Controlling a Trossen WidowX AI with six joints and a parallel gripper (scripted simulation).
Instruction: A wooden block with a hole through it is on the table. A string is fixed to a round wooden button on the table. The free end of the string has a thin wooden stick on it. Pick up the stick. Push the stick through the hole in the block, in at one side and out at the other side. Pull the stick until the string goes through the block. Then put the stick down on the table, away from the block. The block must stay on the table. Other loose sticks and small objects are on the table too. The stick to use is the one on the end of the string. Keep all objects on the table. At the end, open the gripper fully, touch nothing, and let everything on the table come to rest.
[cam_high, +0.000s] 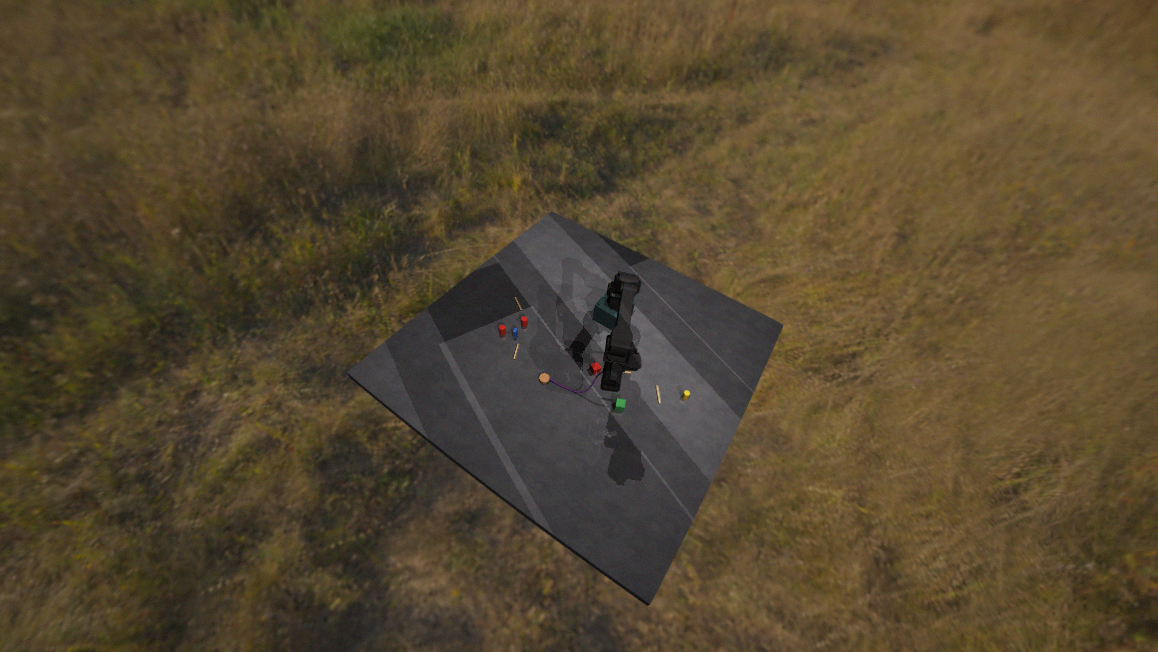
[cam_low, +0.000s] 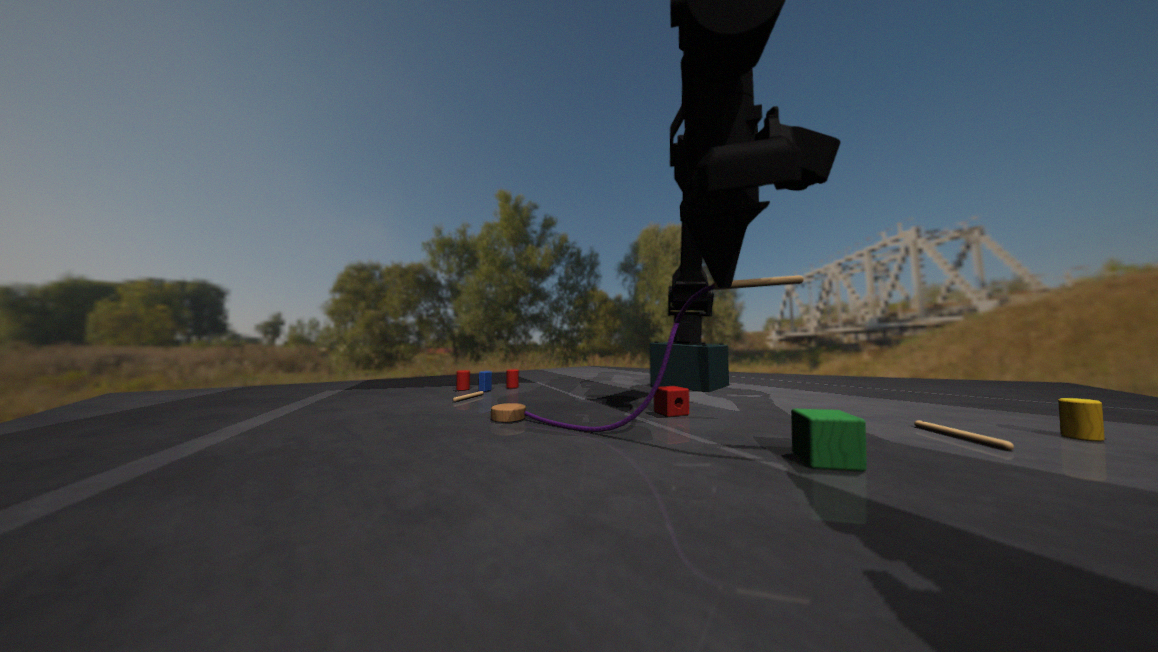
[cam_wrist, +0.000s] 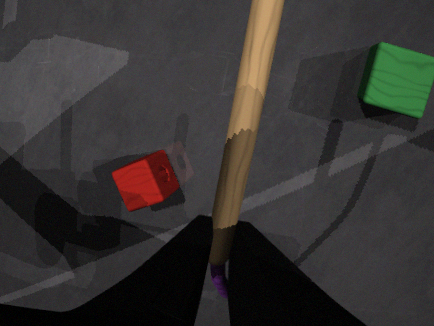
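Now: gripper tip 10 mm to the right of the thin wooden stick. Also, from my gripper tip: red block: 120 mm below, 70 mm to the right, 70 mm behind; loose stick: 180 mm to the left, 140 mm below, 90 mm behind; green block: 120 mm below, 70 mm to the left, 40 mm ahead.
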